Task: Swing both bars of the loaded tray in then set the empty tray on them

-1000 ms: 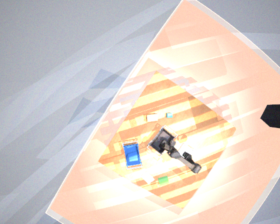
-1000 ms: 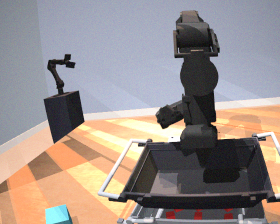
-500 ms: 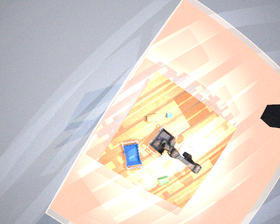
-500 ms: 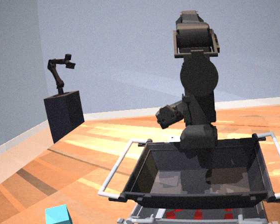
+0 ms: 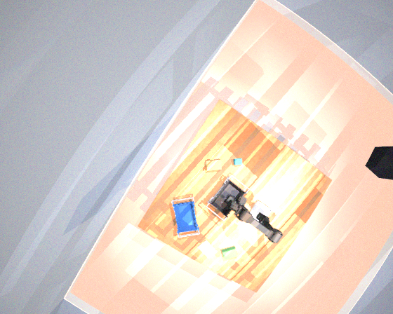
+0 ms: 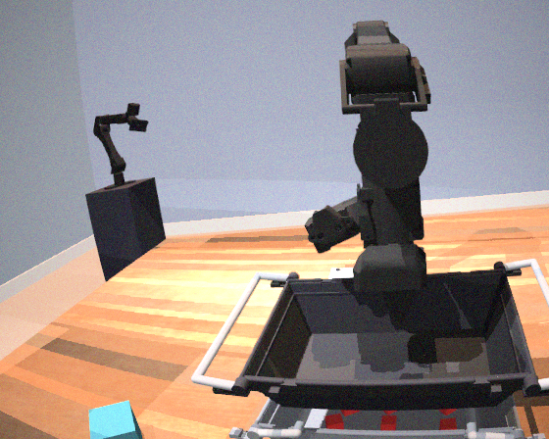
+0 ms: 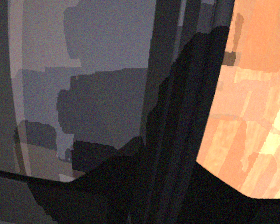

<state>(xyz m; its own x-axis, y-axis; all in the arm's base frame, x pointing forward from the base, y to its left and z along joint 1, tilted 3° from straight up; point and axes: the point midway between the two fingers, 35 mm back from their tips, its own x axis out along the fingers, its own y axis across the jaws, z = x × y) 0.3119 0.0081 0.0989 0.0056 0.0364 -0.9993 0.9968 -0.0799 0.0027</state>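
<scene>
My gripper tip is now 7 cm short of the dark tray, 2 cm below it and 1 cm to the left of it. The rest, counted from my gripper tip: cyan cube: 29 cm to the right, 13 cm ahead, 7 cm below; then tan block: 29 cm ahead, 16 cm to the right, 7 cm below; then green block: 41 cm to the left, 28 cm behind, 8 cm below.
</scene>
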